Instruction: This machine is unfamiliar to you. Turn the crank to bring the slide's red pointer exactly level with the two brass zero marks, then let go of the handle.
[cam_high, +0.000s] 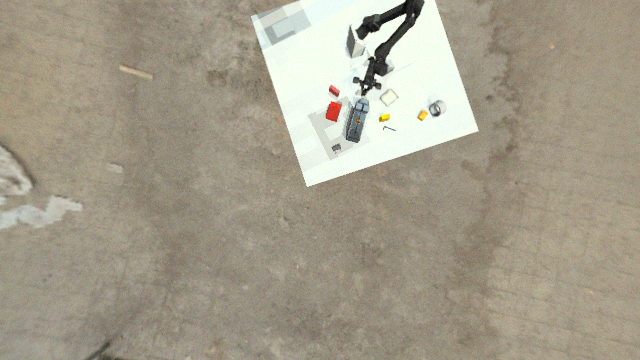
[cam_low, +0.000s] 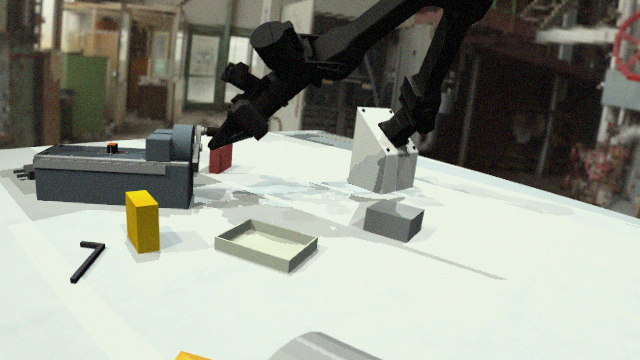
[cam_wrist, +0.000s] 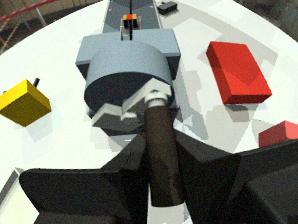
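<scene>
The dark crank handle lies 10 mm behind my gripper tip, 10 mm to the left of it and 30 mm above it. The rest, counted from my gripper tip: flat red block 20 mm behind, 200 mm to the right, 70 mm below; then red pointer 140 mm ahead, 90 mm to the right, 10 mm below; then yellow block 180 mm ahead, 100 mm to the left, 60 mm below.
</scene>
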